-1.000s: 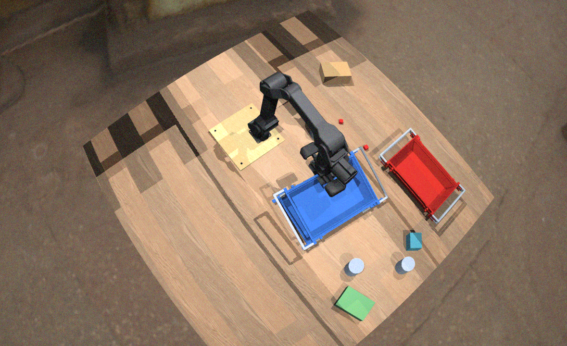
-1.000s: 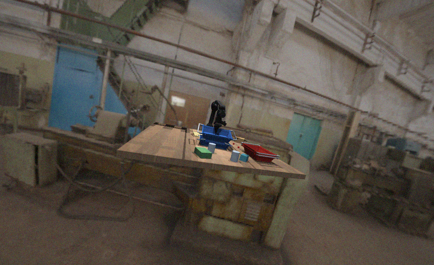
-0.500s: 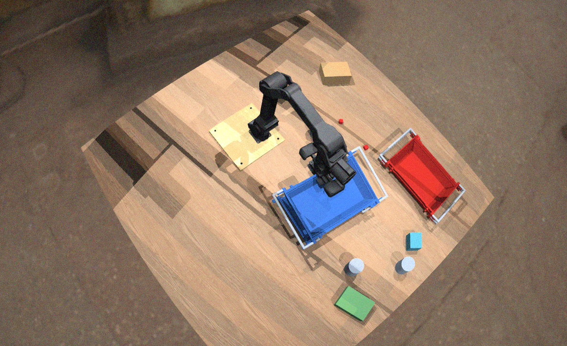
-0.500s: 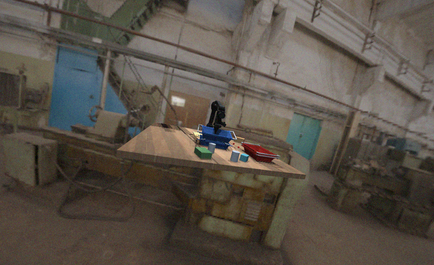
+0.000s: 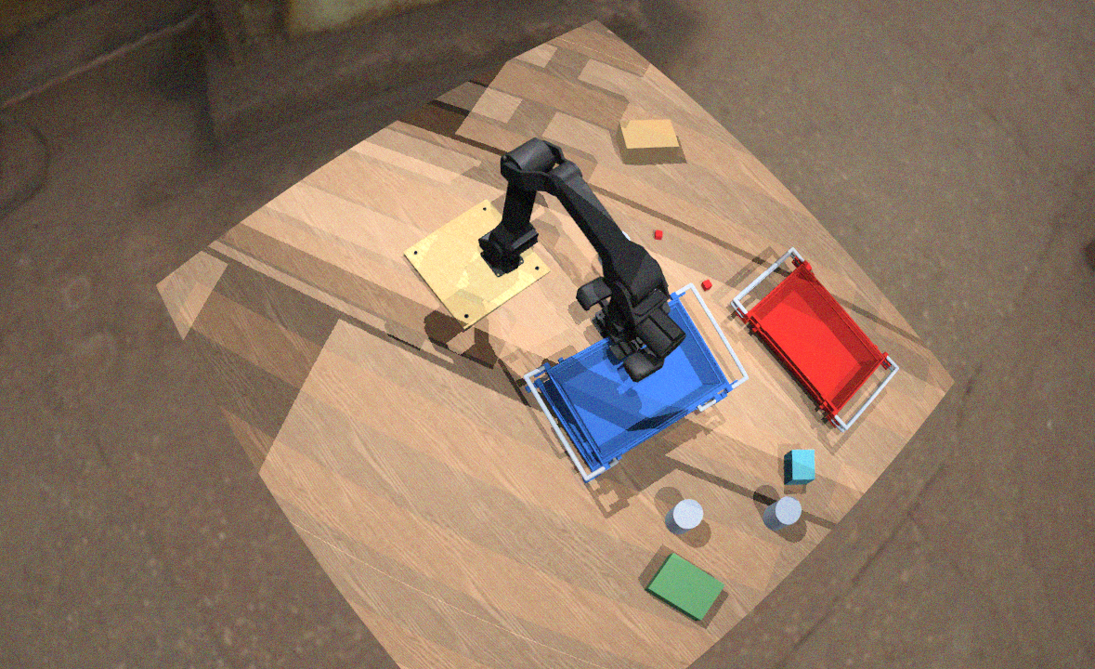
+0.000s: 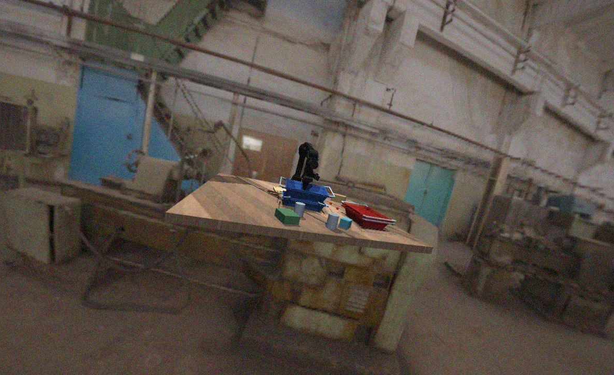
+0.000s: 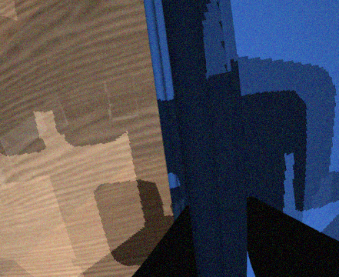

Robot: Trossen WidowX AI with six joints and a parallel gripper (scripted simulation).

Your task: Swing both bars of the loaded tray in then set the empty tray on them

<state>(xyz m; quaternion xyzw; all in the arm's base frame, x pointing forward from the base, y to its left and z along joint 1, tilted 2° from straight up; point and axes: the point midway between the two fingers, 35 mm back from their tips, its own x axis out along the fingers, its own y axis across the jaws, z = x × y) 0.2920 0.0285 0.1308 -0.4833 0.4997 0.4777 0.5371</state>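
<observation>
Right now my gripper tip is 80 mm short of the blue tray, 20 mm below it and 10 mm to the left of it. The rest, counted from my gripper tip: cyan cube 390 mm ahead, 180 mm to the left, 80 mm below; then green block 430 mm ahead, 140 mm to the right, 80 mm below; then tan box 400 mm to the left, 360 mm behind, 70 mm below.
</observation>
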